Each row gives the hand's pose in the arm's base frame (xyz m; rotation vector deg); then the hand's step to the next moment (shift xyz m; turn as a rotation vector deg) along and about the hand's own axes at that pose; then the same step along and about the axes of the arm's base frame.
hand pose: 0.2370 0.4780 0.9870 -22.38 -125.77 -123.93
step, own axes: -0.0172 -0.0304 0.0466 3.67 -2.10 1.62
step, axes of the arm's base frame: 0.0175 0.0434 -0.0346 -3.73 2.16 -1.37
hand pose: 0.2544 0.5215 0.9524 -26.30 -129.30 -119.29
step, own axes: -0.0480 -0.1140 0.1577 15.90 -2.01 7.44
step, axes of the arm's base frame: 0.0456 0.1389 -0.1371 -14.40 10.20 0.89
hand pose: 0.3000 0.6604 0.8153 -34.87 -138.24 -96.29
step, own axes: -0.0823 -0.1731 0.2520 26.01 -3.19 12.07
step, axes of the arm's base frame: 0.0341 0.1613 -0.2703 -23.53 16.62 1.57
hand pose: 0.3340 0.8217 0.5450 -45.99 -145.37 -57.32
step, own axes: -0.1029 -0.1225 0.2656 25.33 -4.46 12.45
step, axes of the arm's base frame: -0.0089 0.0714 -0.3016 -23.77 15.86 0.32
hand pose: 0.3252 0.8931 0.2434 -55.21 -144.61 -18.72
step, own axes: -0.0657 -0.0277 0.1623 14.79 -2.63 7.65
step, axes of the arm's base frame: -0.0228 -0.0003 -0.1758 -14.01 9.38 -0.15
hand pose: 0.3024 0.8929 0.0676 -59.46 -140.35 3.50
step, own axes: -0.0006 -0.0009 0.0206 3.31 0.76 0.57
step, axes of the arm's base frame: -0.0094 0.0018 -0.0183 -1.73 2.90 0.68
